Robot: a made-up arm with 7 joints.
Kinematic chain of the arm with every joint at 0, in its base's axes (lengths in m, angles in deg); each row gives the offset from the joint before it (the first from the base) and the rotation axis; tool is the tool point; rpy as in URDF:
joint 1: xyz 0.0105 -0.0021 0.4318 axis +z
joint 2: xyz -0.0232 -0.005 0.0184 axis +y
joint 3: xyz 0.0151 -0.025 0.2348 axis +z
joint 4: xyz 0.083 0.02 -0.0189 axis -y
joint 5: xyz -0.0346 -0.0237 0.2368 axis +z
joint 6: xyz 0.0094 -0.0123 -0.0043 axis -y
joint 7: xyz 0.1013 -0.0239 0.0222 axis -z
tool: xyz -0.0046 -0.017 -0.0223 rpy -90 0 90
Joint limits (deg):
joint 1: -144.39..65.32
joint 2: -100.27..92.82
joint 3: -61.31..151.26
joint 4: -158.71..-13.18
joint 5: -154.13..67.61
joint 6: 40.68..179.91
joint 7: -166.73..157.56
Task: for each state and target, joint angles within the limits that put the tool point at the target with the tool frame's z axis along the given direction. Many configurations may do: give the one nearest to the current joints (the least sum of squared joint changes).
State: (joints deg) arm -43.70 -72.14 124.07 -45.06 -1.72 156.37 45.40
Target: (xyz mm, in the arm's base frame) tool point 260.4 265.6 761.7 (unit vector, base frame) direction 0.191 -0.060 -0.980
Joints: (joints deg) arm -92.42 -45.78 95.18 -69.82 2.90 179.18 37.32
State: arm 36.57 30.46 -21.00 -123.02 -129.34 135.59 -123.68
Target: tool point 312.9 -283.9 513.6 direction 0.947 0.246 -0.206
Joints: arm 3.55 10.73 -54.17 -105.94 -144.43 137.45 -127.71
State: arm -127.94 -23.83 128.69 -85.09 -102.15 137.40 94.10
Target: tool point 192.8 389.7 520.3 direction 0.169 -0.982 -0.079
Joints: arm -94.03 -22.67 142.62 -101.28 -113.83 134.26 51.72
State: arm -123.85 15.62 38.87 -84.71 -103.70 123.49 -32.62
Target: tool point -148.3 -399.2 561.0 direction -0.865 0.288 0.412
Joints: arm -144.39 32.82 32.02 -91.04 -88.04 163.79 -41.12
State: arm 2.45 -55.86 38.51 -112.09 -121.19 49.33 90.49
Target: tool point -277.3 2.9 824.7 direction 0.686 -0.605 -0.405
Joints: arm -5.23 -99.33 4.64 -112.89 -134.58 48.61 69.79
